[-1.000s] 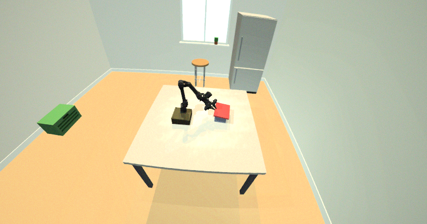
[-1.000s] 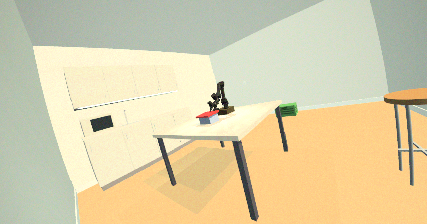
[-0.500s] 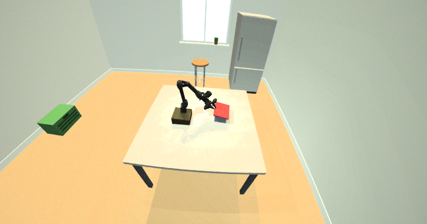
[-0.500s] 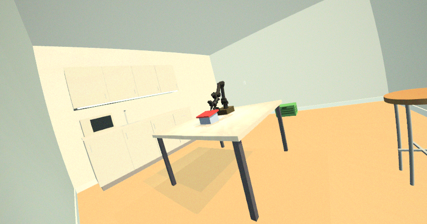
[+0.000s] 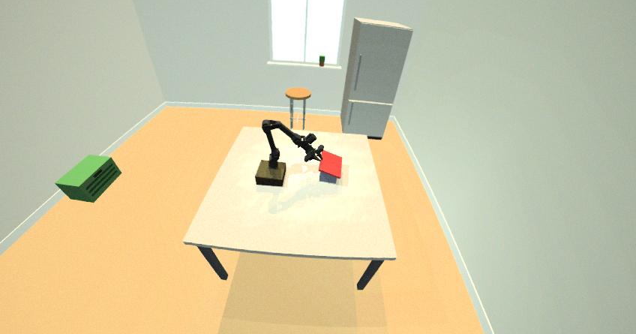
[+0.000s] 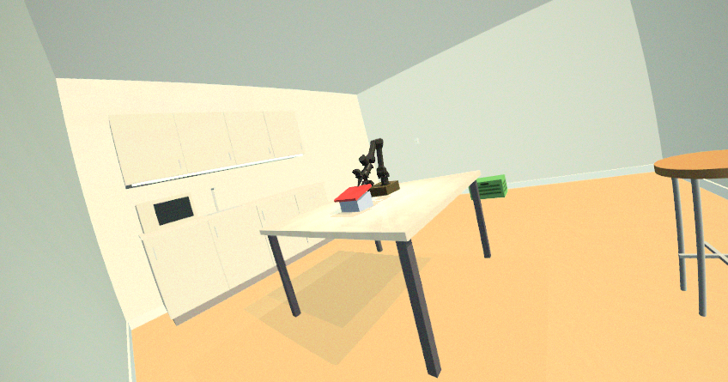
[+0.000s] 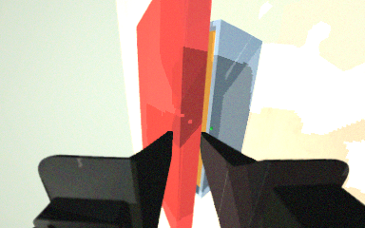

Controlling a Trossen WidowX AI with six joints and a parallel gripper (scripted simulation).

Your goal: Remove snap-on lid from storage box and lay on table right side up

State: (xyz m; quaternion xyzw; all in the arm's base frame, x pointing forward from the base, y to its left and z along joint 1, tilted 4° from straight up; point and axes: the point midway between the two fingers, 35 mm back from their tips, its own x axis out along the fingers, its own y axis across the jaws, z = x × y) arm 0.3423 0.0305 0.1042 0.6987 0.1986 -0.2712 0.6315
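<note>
The red lid lies 80 mm ahead of my gripper tip, 20 mm below it and 10 mm to the right of it. Round my gripper tip: storage box (90 mm below, 70 mm ahead).
</note>
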